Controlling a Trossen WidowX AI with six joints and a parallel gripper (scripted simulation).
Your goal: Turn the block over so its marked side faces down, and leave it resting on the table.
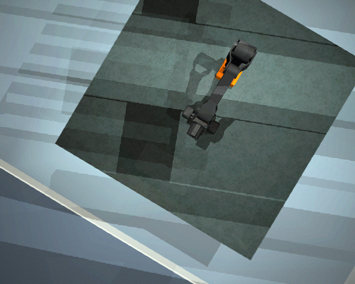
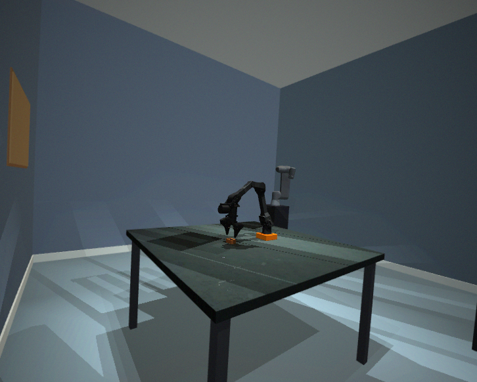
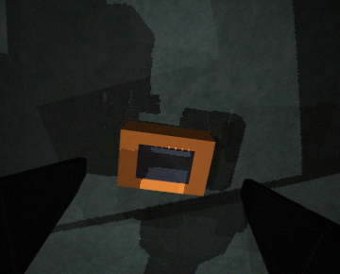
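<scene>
Now: the block 30 mm below my gripper tip.
</scene>
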